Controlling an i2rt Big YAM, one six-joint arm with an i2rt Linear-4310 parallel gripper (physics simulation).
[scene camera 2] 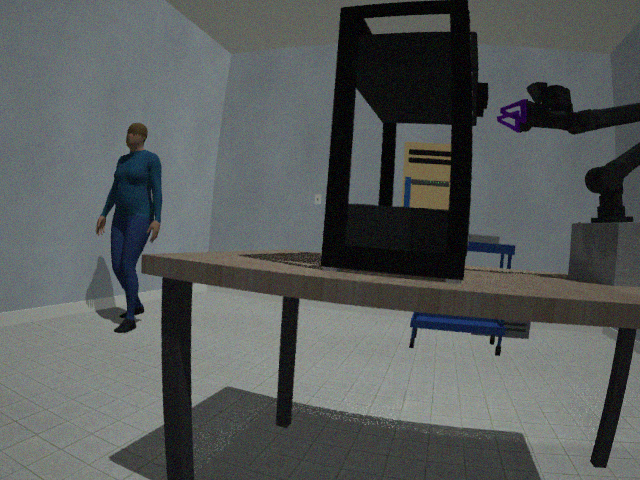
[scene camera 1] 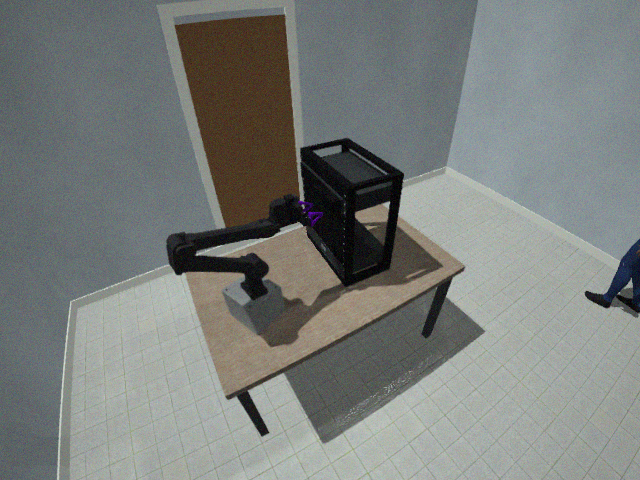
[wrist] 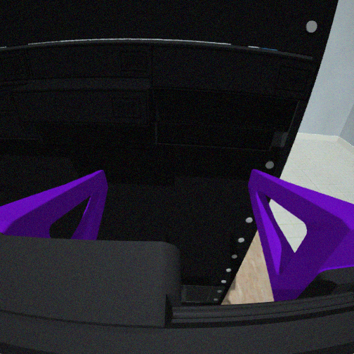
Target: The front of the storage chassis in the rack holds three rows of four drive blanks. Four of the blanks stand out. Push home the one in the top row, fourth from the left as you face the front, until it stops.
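Pixels of known places: gripper, fingertip midpoint: [scene camera 2: 498, 114] [scene camera 1: 318, 209]; arm's base, link origin: [scene camera 2: 611, 222] [scene camera 1: 254, 289].
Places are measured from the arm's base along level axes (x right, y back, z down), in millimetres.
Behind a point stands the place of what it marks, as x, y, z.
Observation:
The black rack [scene camera 1: 349, 242] {169, -448, -135} [scene camera 2: 340, 155] {-258, -815, -59} [wrist: 322, 30] stands on the table and holds the dark storage chassis [scene camera 1: 356, 165] {-60, -716, -362} [scene camera 2: 413, 77] {-201, -663, -274}. In the wrist view the chassis front is very dark. The rightmost blank in the uppermost visible row [wrist: 230, 67] lies ahead of the right finger; how far it stands out is hard to tell. A blank lower and to its left [wrist: 85, 105] stands out, with a ledge above its face. My purple gripper [scene camera 1: 316, 209] {28, -381, -285} [scene camera 2: 499, 114] {28, -381, -285} [wrist: 177, 177] is open and empty, with a gap between it and the front.
A blank or blanks [scene camera 2: 482, 99] {-87, -464, -282} jut from the front in scene camera 2; which ones I cannot tell. The arm's grey base [scene camera 1: 253, 304] {83, 52, -8} [scene camera 2: 594, 253] {-44, -84, 98} stands on the table [scene camera 1: 310, 335] {270, -107, 180} [scene camera 2: 248, 279] {-367, -957, 200}. A person [scene camera 2: 135, 191] stands beyond the table. A blue cart [scene camera 2: 457, 323] is behind.

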